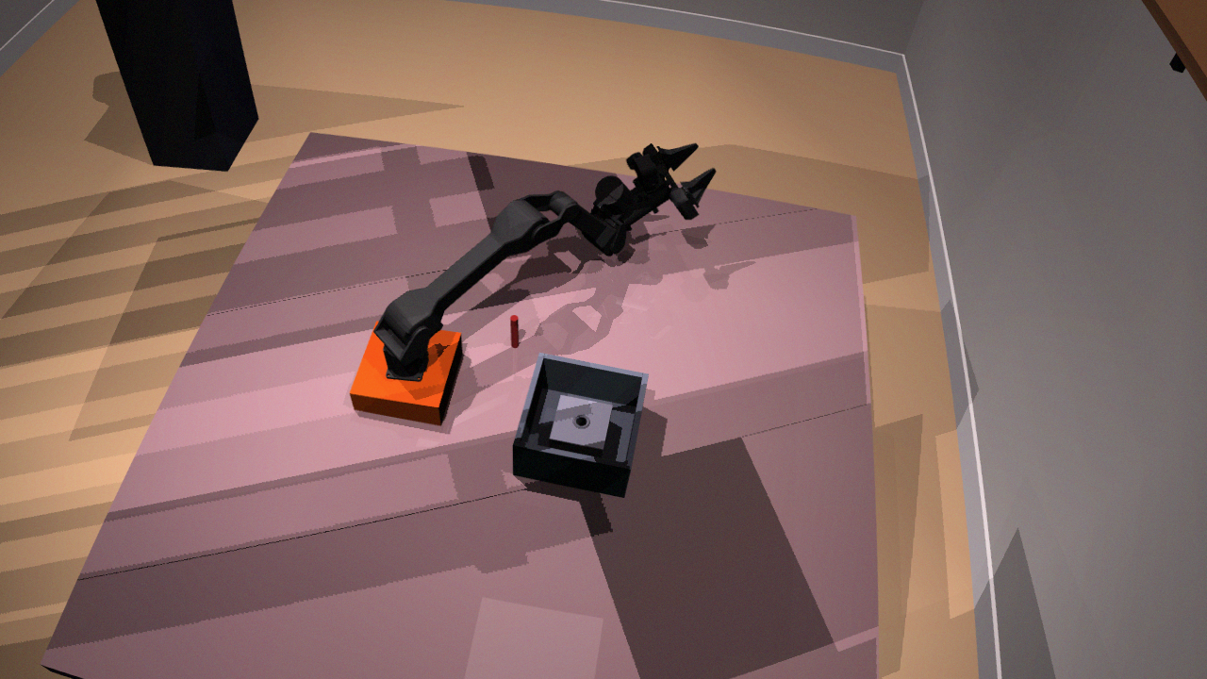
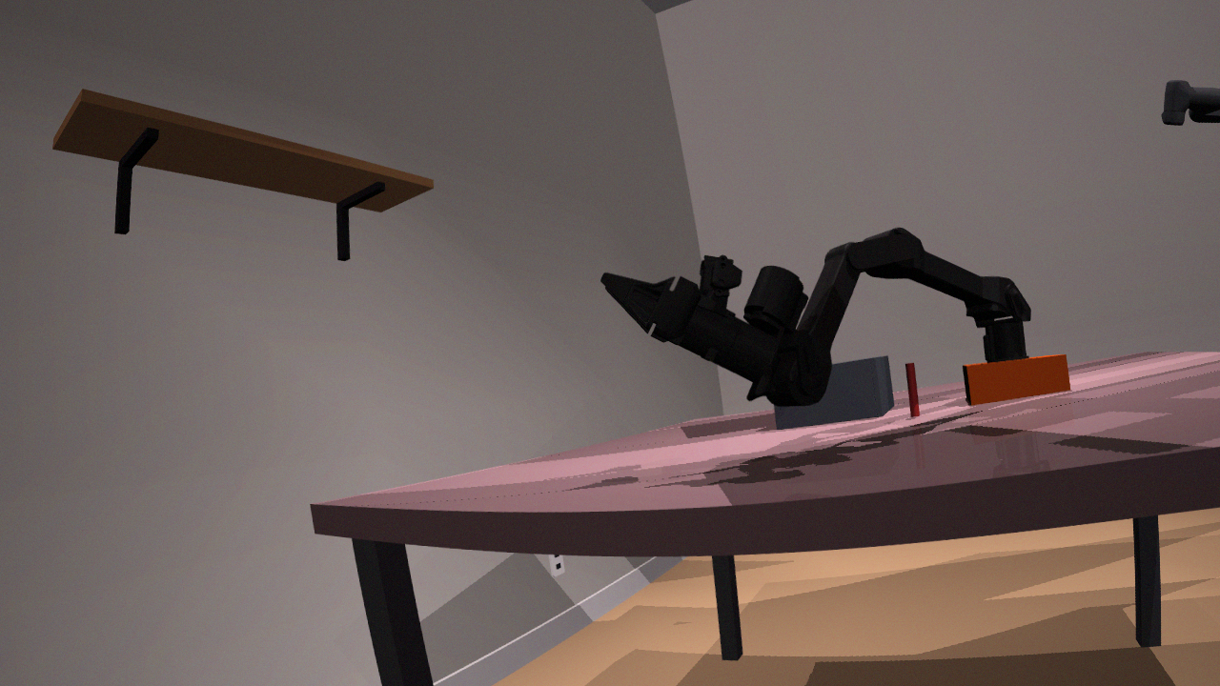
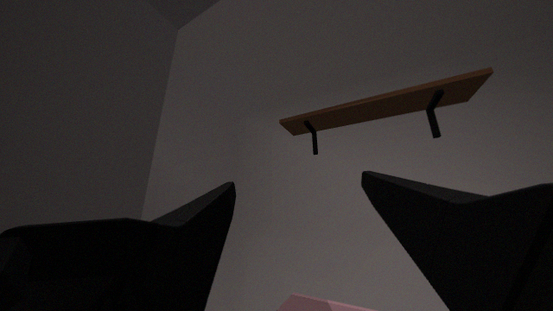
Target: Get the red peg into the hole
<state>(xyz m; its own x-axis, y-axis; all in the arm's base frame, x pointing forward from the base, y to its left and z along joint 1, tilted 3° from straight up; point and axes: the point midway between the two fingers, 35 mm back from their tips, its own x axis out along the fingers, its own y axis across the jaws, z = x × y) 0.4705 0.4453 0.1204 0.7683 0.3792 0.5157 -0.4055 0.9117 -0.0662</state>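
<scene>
Now: the red peg 340 mm to the right of my gripper tip, 320 mm behind it and 180 mm below it. Round my gripper tip: grey plate: 530 mm to the right, 180 mm below, 180 mm behind; then grey box: 530 mm to the right, 200 mm below, 180 mm behind.
</scene>
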